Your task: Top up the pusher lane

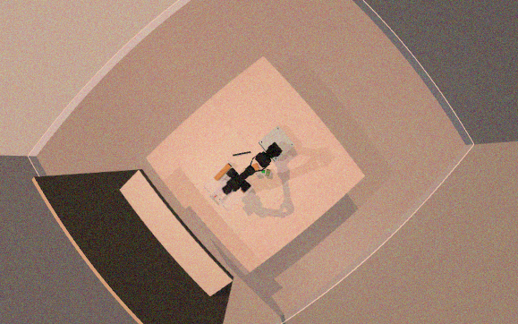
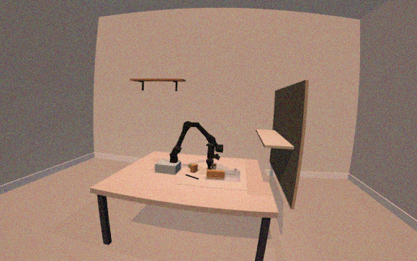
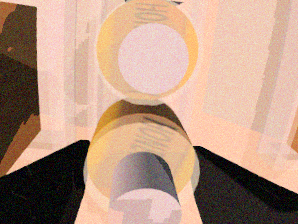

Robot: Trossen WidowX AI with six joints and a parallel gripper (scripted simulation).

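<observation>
The pusher lane is 150 mm ahead of my gripper tip, 30 mm below it and 10 mm to the right of it. The rest, counted from my gripper tip: shelf: 510 mm ahead, 320 mm above, 10 mm to the left; then black stick: 140 mm to the right, 120 mm behind, 50 mm below.
</observation>
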